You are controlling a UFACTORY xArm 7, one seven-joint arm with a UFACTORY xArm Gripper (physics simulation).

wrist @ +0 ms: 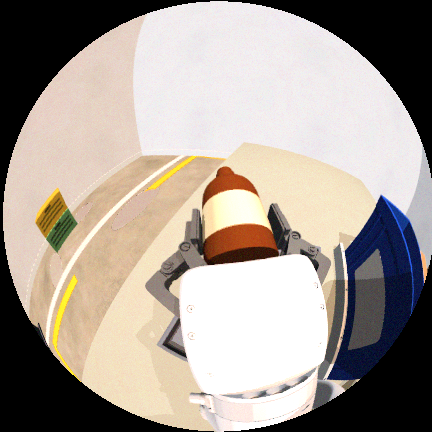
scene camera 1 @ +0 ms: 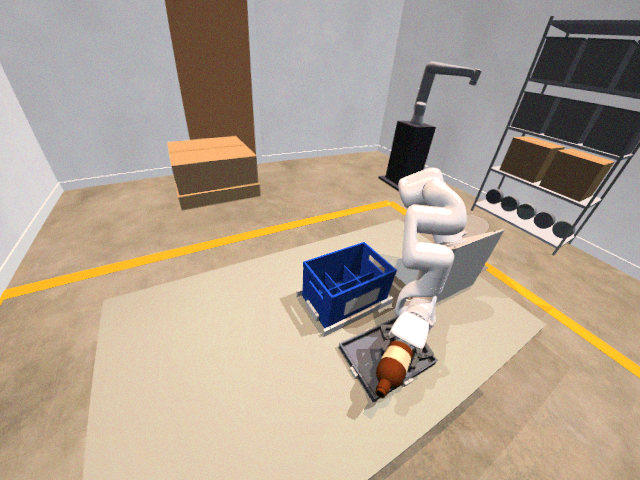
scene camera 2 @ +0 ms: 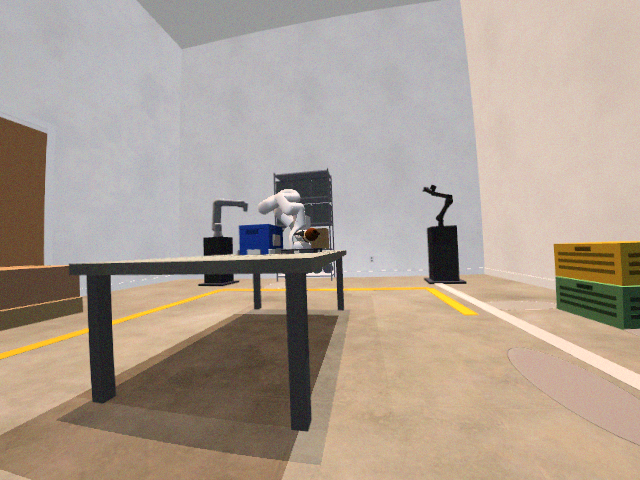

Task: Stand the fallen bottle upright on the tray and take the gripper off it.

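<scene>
The brown bottle with a cream label is tipped far over, close to level. Its neck points away from the arm, over the front corner of the dark tray in scene camera 1. In scene camera 2 a gap shows between the bottle and the tabletop. My gripper is shut on the bottle, with one finger on each side of its body, and is low over the tray. The gripper's housing hides the part behind the bottle's base in the wrist view.
A blue divided crate stands close beside the tray, on a pale frame. A grey upright panel stands near the arm's base. The table edge runs along the front in scene camera 2.
</scene>
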